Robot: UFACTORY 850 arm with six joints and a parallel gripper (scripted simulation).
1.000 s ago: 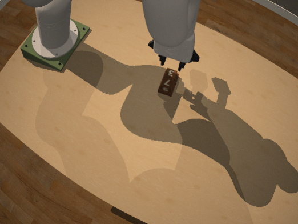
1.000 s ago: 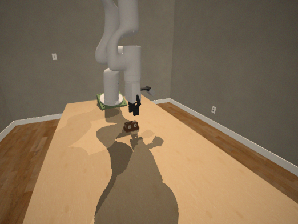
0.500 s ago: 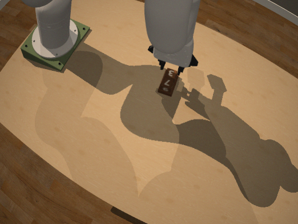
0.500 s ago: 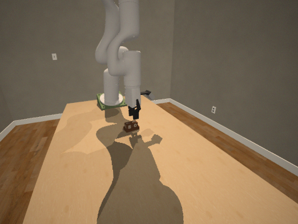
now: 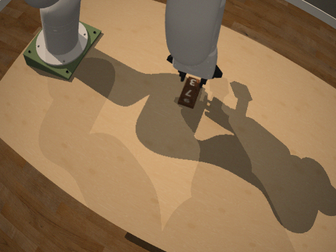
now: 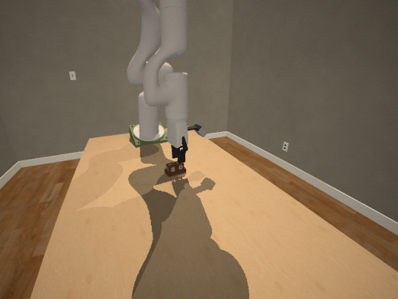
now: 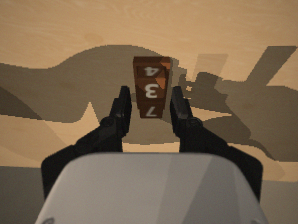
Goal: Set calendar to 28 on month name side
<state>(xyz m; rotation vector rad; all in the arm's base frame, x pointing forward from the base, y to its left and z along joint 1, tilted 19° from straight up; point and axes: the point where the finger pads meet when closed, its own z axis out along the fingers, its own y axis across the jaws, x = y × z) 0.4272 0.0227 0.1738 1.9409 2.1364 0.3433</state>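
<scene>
My gripper is now 2 cm to the left of the tray and 6 cm above it.
</scene>
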